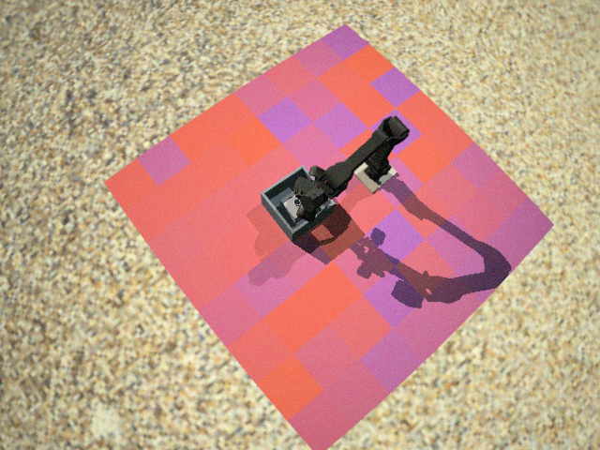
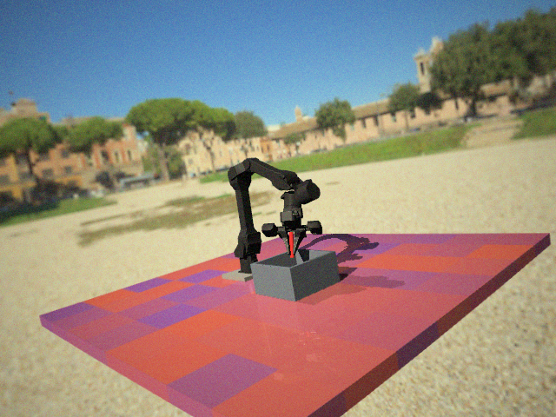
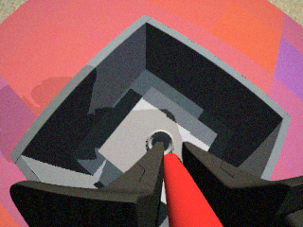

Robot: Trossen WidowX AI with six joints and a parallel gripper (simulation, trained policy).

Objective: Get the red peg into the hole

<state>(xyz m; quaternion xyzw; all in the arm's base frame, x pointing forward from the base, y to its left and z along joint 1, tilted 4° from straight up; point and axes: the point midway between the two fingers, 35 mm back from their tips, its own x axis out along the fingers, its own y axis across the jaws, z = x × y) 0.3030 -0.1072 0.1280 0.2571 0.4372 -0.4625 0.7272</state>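
Right now the red peg is 30 mm above my gripper tip, 20 mm to the left of it and 10 mm behind it. Round my gripper tip: grey box (80 mm below).
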